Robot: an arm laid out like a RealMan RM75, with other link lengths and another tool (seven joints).
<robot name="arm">
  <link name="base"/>
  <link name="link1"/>
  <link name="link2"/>
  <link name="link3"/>
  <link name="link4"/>
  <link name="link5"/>
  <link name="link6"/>
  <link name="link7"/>
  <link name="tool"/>
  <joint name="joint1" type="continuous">
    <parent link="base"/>
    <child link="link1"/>
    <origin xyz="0 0 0.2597" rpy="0 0 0"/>
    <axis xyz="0 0 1"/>
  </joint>
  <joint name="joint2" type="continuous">
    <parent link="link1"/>
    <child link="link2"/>
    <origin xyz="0 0 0" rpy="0 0 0"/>
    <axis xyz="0 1 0"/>
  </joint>
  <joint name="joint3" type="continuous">
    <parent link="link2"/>
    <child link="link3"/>
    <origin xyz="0 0 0.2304" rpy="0 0 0"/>
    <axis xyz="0 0 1"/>
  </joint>
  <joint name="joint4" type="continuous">
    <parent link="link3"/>
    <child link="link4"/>
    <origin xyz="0 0 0" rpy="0 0 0"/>
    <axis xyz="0 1 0"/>
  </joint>
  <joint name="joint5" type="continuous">
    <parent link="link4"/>
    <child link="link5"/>
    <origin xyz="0 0 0.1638" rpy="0 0 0"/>
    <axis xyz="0 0 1"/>
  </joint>
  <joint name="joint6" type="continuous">
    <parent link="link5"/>
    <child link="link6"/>
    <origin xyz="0 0 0" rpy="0 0 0"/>
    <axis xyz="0 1 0"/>
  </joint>
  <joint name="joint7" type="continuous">
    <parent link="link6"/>
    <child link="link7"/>
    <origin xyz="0 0 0.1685" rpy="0 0 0"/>
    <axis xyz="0 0 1"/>
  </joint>
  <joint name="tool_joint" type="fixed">
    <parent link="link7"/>
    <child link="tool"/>
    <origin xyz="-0.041 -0.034 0.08" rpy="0.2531 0 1.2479"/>
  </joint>
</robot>
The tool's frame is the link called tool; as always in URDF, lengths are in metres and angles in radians. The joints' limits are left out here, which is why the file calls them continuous.
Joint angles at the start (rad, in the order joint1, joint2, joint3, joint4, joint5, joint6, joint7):
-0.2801, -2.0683, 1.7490, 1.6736, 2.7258, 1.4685, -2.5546
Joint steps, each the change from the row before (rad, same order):
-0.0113, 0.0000, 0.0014, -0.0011, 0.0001, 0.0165, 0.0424
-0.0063, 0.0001, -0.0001, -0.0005, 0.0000, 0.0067, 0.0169
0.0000, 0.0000, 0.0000, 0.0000, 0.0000, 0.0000, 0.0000
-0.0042, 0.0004, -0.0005, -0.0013, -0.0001, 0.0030, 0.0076
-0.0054, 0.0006, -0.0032, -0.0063, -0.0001, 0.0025, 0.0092
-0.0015, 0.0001, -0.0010, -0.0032, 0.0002, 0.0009, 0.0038
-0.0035, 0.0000, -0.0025, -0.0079, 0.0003, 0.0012, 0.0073
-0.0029, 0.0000, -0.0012, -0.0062, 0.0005, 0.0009, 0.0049
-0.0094, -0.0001, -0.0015, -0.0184, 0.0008, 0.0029, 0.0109
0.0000, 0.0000, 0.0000, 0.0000, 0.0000, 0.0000, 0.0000
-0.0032, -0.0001, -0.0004, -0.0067, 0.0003, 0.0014, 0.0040
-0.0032, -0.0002, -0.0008, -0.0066, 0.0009, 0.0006, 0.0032
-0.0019, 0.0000, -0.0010, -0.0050, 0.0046, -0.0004, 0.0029
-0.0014, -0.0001, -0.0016, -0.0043, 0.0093, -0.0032, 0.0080
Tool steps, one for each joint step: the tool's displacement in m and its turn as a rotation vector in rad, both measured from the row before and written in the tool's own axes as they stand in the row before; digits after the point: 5 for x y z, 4 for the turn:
-0.00022, -0.00230, -0.00017, -0.0110, 0.0160, 0.0499
-0.00035, -0.00160, -0.00008, -0.0034, 0.0061, 0.0208
0.00000, 0.00000, 0.00000, 0.0000, 0.0000, 0.0000
-0.00044, -0.00090, -0.00002, -0.0017, 0.0024, 0.0097
-0.00109, -0.00010, 0.00017, -0.0042, 0.0019, 0.0079
-0.00034, 0.00039, 0.00013, -0.0026, 0.0010, 0.0027
-0.00070, 0.00085, 0.00042, -0.0054, 0.0019, 0.0043
-0.00045, 0.00066, 0.00035, -0.0044, 0.0015, 0.0034
-0.00068, 0.00179, 0.00120, -0.0133, 0.0053, 0.0087
0.00000, 0.00000, 0.00000, 0.0000, 0.0000, 0.0000
-0.00014, 0.00080, 0.00042, -0.0053, 0.0022, 0.0031
-0.00036, 0.00065, 0.00041, -0.0045, 0.0011, 0.0022
-0.00136, 0.00080, 0.00002, -0.0043, -0.0031, 0.0027
-0.00289, 0.00027, -0.00016, -0.0029, -0.0072, 0.0087

